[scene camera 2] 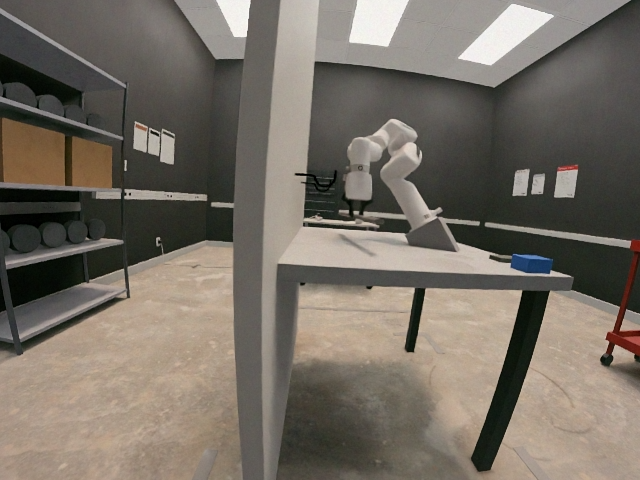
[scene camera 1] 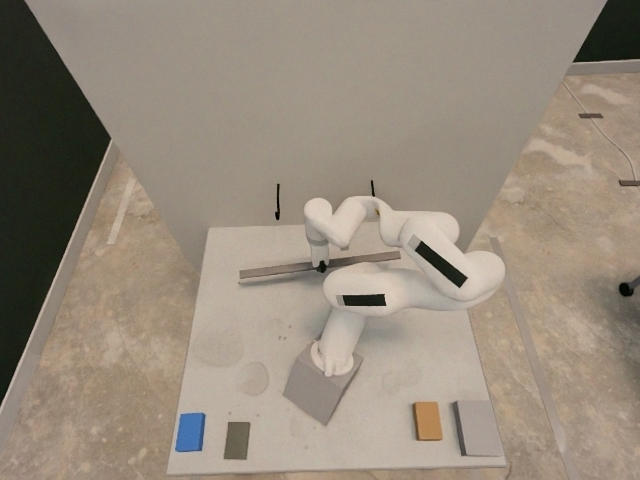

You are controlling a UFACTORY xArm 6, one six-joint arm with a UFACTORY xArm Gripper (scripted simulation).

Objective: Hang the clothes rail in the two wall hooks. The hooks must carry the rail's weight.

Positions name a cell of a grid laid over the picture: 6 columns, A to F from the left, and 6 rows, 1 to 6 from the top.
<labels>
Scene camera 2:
my gripper: D3
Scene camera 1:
orange block: E6
clothes rail: C4
</labels>
